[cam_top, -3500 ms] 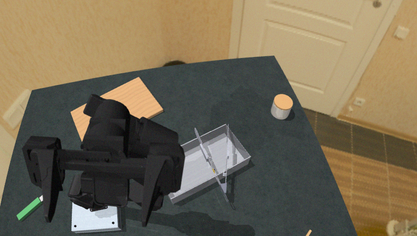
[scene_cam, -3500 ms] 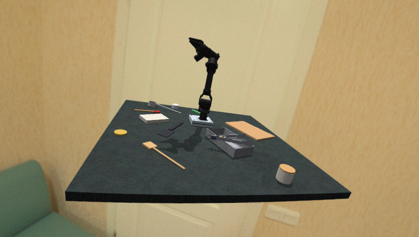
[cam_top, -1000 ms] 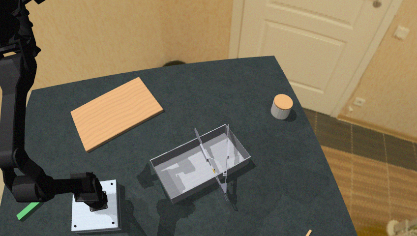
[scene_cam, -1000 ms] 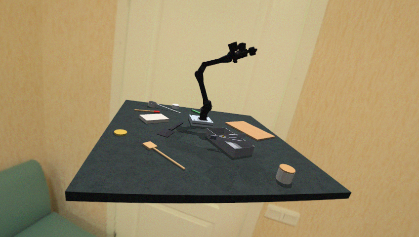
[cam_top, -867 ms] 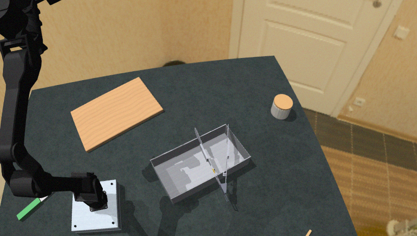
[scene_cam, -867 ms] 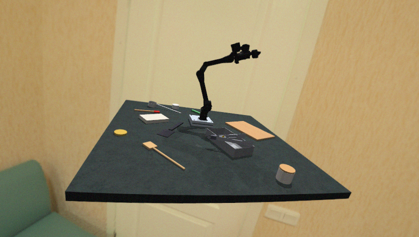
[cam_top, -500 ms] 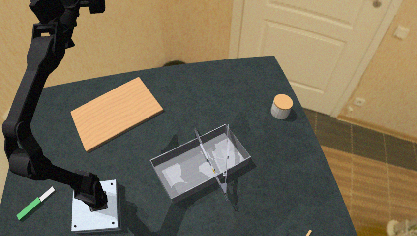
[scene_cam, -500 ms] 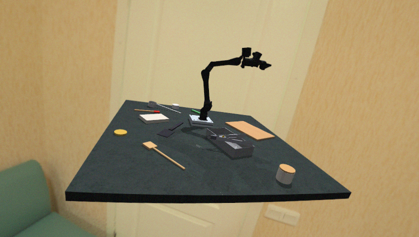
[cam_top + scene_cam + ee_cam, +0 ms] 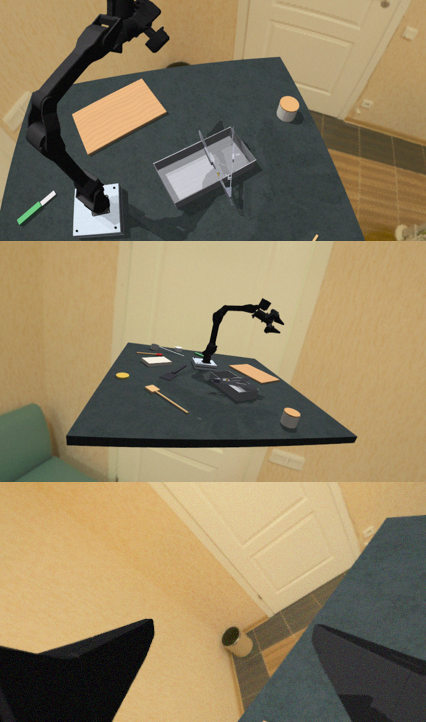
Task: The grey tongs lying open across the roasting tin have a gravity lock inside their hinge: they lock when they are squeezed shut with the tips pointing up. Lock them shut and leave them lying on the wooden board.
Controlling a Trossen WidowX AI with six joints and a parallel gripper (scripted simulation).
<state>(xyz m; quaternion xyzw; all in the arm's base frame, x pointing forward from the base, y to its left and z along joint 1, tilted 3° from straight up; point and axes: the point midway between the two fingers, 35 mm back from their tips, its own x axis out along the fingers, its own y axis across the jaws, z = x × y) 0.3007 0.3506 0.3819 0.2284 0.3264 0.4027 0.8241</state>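
Now: the yellow lock piece 10 cm ahead of my gripper tip, 38 cm to the right of it and 35 cm below it. From my gripper tip the other things lie so: wooden board (21 cm behind, 2 cm to the left, 41 cm below); then grey roasting tin (7 cm ahead, 32 cm to the right, 39 cm below); then white block (30 cm behind, 76 cm to the right, 41 cm below).
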